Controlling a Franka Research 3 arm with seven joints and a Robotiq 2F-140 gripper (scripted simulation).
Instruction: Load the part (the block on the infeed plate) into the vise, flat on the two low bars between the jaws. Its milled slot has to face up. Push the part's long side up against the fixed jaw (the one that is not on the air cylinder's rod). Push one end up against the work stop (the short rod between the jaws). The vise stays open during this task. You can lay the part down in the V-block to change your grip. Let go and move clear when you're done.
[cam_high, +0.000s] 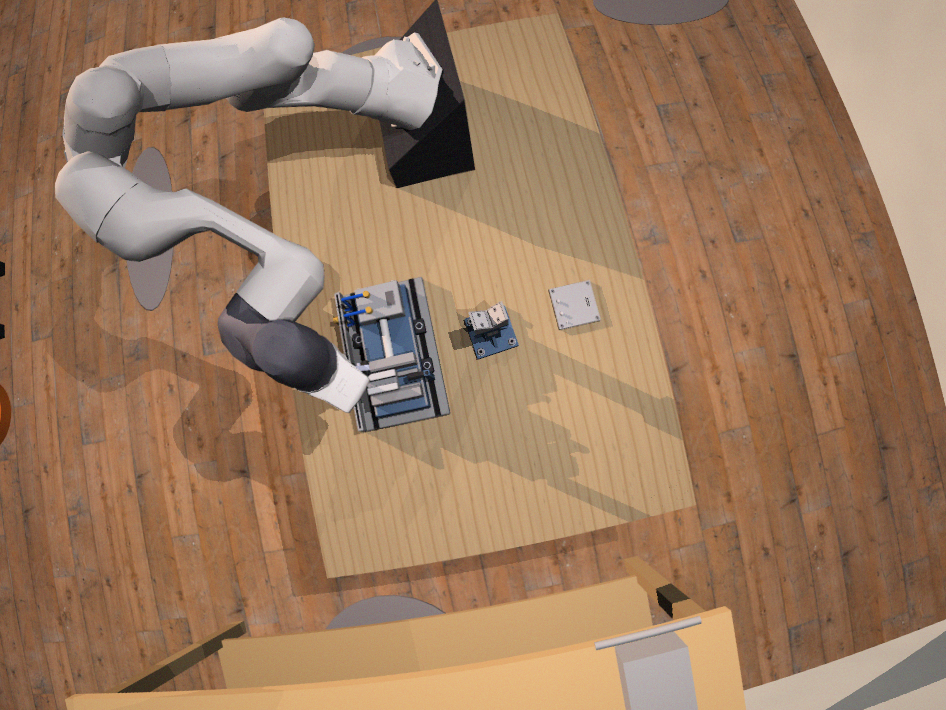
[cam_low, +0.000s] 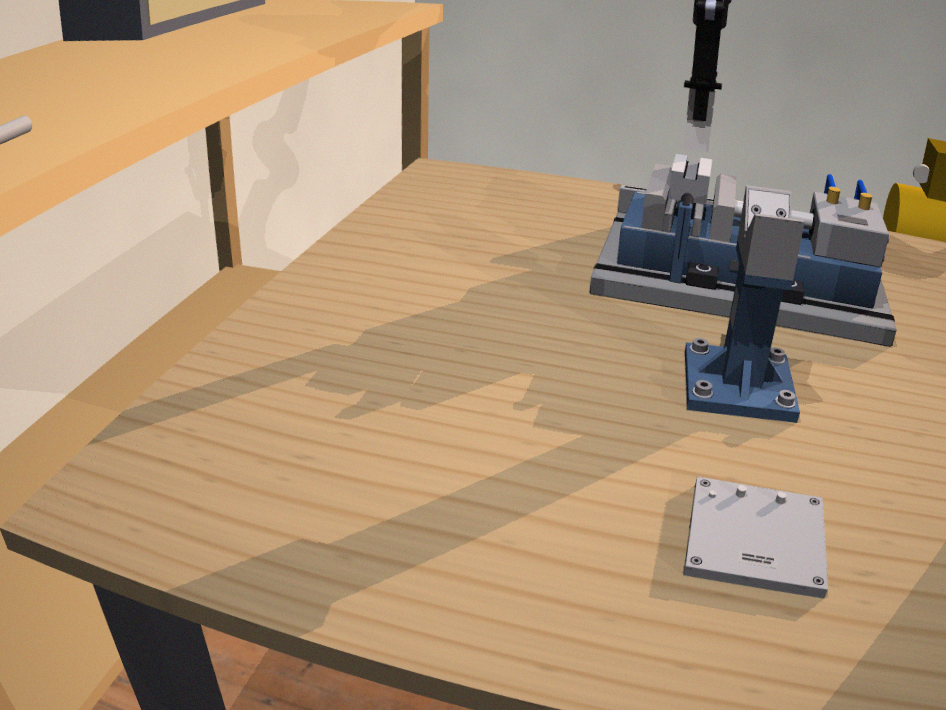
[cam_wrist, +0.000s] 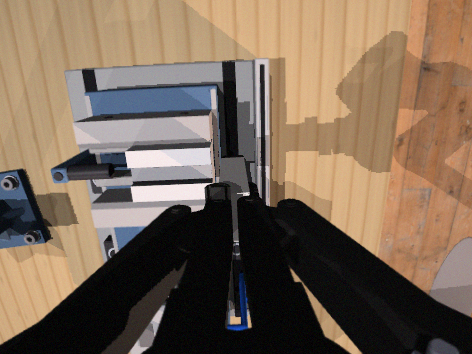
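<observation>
The part is 5 cm to the left of my hand and 5 cm below it. The rest, counted from my hand: work stop (1 cm ahead, 11 cm to the left, 6 cm below); then moving jaw (3 cm behind, 7 cm to the left, 7 cm below); then fixed jaw (4 cm ahead, 6 cm to the left, 7 cm below).
</observation>
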